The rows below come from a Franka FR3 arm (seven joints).
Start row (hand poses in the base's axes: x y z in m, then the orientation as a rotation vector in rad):
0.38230, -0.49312, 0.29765, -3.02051, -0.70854, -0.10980
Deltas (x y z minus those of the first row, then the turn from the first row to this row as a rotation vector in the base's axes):
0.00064, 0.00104, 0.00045, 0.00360, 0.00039, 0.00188
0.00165, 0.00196, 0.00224, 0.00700, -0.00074, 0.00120
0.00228, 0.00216, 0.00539, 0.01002, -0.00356, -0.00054
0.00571, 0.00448, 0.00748, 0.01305, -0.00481, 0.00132
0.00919, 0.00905, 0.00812, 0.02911, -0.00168, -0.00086
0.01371, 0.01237, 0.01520, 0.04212, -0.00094, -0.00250
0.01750, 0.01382, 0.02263, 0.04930, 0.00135, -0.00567
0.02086, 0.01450, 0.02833, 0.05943, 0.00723, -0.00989
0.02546, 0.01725, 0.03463, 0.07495, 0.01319, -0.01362
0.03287, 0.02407, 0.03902, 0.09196, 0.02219, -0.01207
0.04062, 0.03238, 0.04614, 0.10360, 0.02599, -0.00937
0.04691, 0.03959, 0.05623, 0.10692, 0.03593, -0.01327
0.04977, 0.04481, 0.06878, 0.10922, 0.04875, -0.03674
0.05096, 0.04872, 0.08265, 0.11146, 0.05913, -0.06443
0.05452, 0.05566, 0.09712, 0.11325, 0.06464, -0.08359
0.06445, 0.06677, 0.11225, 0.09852, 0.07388, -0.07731
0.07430, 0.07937, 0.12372, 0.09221, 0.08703, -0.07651
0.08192, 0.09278, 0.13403, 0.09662, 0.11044, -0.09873
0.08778, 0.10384, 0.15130, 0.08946, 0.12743, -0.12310
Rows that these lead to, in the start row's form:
0.38294, -0.49208, 0.29810, -3.01630, -0.71036, -0.11031
0.38395, -0.49116, 0.29989, -3.01353, -0.70850, -0.11313
0.38458, -0.49096, 0.30304, -3.01178, -0.70530, -0.11841
0.38801, -0.48864, 0.30513, -3.00838, -0.70736, -0.12121
0.39149, -0.48407, 0.30577, -2.99348, -0.69952, -0.12160
0.39601, -0.48075, 0.31285, -2.98164, -0.69352, -0.12461
0.39980, -0.47930, 0.32028, -2.97566, -0.68673, -0.12350
0.40316, -0.47862, 0.32598, -2.96669, -0.67734, -0.11800
0.40776, -0.47587, 0.33228, -2.95237, -0.66730, -0.11407
0.41517, -0.46905, 0.33667, -2.93418, -0.66441, -0.10599
0.42292, -0.46074, 0.34379, -2.92151, -0.66500, -0.10393
0.42921, -0.45353, 0.35388, -2.91812, -0.65768, -0.09049
0.43207, -0.44831, 0.36643, -2.92202, -0.62193, -0.07311
0.43326, -0.44440, 0.38030, -2.92730, -0.58022, -0.05941
0.43682, -0.43746, 0.39477, -2.93066, -0.55141, -0.05245
0.44675, -0.42635, 0.40990, -2.94089, -0.56329, -0.03397
0.45660, -0.41375, 0.42137, -2.94393, -0.56488, -0.01261
0.46422, -0.40034, 0.43168, -2.94156, -0.52942, 0.01948
0.47008, -0.38928, 0.44895, -2.95155, -0.49380, 0.04610

